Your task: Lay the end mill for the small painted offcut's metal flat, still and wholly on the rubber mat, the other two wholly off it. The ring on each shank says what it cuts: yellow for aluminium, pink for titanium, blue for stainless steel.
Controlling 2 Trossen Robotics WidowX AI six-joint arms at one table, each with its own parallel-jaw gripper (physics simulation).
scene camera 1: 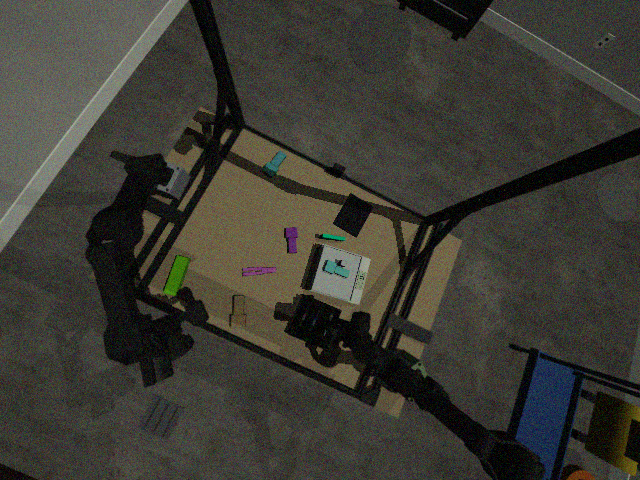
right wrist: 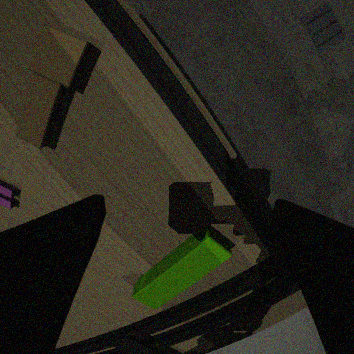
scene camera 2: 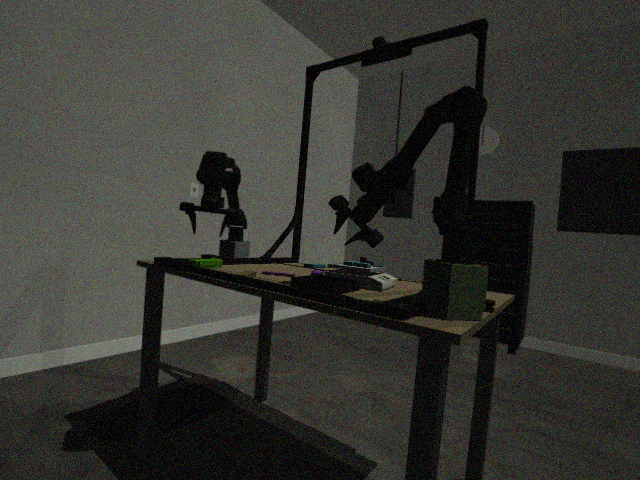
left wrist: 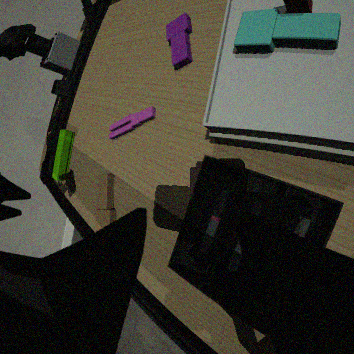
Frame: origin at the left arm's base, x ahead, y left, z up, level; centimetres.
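Seen in the pictures: left gripper, between the fingertips: [scene camera 1: 328, 318] [scene camera 2: 339, 239] [left wrist: 192, 218]; right gripper, between the fingertips: [scene camera 1: 183, 320] [right wrist: 190, 206] [scene camera 2: 207, 235] [left wrist: 25, 204]; left arm's base, origin of its link: [scene camera 2: 455, 262]; right arm's base, origin of its link: [scene camera 1: 161, 174] [scene camera 2: 235, 240] [left wrist: 47, 48].
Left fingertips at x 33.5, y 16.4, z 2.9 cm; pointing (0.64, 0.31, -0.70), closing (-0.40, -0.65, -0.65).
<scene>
Offsets run from my left fingertips to a thing's top centre. "*": to the spot under its first point. Level surfaces: height alone.
A black slotted holder @[dx -2.0, dy +4.0, dz -12.1 cm] [scene camera 1: 310, 308] [left wrist: 272, 183] holds the end mills. In the left wrist view one grey shank with a pink ring @[dx +1.6, dy +6.6, dz -13.5 cm] [left wrist: 215, 219] shows; a pale shank @[dx -5.5, dy +0.3, dz -13.5 cm] [left wrist: 303, 227] stands farther right, its ring colour unreadable. The small offcut @[* dx +11.7, dy -13.5, dz -7.3 cm] [left wrist: 298, 5] is dark red, on the white scale @[* dx +4.9, dy -7.7, dz -8.9 cm] [scene camera 1: 336, 290] [left wrist: 280, 95] beside a teal block @[dx +11.3, dy -11.4, dz -7.6 cm] [scene camera 1: 336, 268] [left wrist: 305, 29]. The black rubber mat @[dz -14.7 cm] [scene camera 1: 353, 214] is bare. My left gripper [scene camera 2: 341, 238] [left wrist: 192, 218] is partly open and empty above the holder; its right finger blends into darkness. My right gripper [scene camera 2: 208, 233] [right wrist: 190, 206] is wide open and empty.
A green block @[dx +35.8, dy +39.4, dz -11.8 cm] [scene camera 1: 176, 276] [right wrist: 182, 272] lies below my right gripper. A purple block @[dx +28.9, dy -2.2, dz -13.5 cm] [scene camera 1: 292, 240], a forked pink piece @[dx +24.1, dy +13.7, dz -13.9 cm] [scene camera 1: 258, 271], a wooden block @[dx +14.5, dy +26.4, dz -13.3 cm] [scene camera 1: 238, 310], a green strip @[dx +22.6, dy -16.6, dz -10.4 cm] [scene camera 1: 332, 237] and another teal block @[dx +59.5, dy -10.1, dz -13.4 cm] [scene camera 1: 275, 163] lie on the table. Black frame bars edge it.
</scene>
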